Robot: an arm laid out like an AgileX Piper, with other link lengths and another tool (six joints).
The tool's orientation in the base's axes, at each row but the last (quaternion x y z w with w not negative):
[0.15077 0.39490 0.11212 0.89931]
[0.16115 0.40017 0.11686 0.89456]
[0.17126 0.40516 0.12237 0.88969]
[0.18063 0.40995 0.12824 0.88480]
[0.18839 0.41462 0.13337 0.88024]
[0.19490 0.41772 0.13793 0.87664]
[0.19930 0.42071 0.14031 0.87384]
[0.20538 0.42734 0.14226 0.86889]
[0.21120 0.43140 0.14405 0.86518]
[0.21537 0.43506 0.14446 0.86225]
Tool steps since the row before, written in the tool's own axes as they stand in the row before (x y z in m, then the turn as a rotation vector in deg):
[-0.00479 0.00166 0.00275 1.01 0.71 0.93]
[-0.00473 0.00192 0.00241 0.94 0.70 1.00]
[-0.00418 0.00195 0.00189 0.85 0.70 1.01]
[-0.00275 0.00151 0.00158 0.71 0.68 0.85]
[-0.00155 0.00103 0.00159 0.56 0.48 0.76]
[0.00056 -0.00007 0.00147 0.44 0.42 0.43]
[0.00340 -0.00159 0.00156 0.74 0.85 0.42]
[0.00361 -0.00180 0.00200 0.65 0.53 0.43]
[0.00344 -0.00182 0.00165 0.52 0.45 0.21]
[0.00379 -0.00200 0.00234 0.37 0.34 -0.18]
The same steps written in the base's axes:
[-0.00127 -0.00050 0.00560 1.30 0.81 0.17]
[-0.00142 -0.00030 0.00545 1.31 0.77 0.26]
[-0.00139 -0.00010 0.00478 1.26 0.73 0.32]
[-0.00063 -0.00001 0.00345 1.05 0.70 0.32]
[0.00020 -0.00004 0.00244 0.90 0.48 0.28]
[0.00150 -0.00017 0.00043 0.57 0.45 0.14]
[0.00342 -0.00036 -0.00217 0.72 0.96 0.13]
[0.00388 -0.00052 -0.00223 0.69 0.64 0.05]
[0.00347 -0.00050 -0.00236 0.44 0.56 -0.02]
[0.00422 -0.00065 -0.00236 0.05 0.50 -0.18]

